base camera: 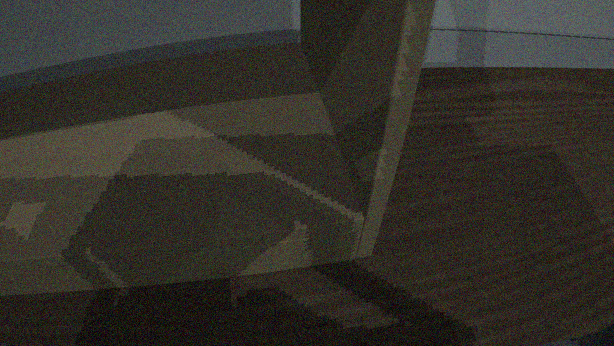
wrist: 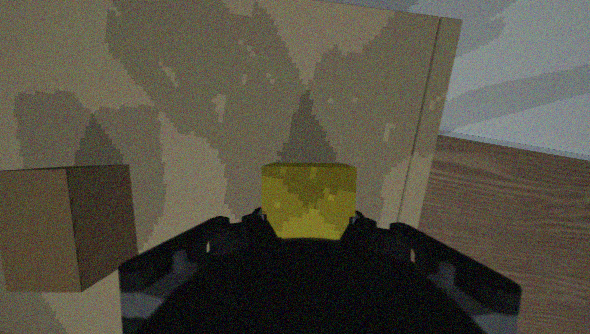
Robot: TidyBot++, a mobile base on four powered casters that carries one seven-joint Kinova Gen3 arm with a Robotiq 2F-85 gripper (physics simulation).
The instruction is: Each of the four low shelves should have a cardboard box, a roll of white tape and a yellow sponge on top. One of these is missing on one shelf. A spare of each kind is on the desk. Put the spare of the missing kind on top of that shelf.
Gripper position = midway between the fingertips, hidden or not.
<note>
In view: my gripper (wrist: 307, 214), a yellow sponge (wrist: 302, 200) and a cardboard box (wrist: 74, 225).
</note>
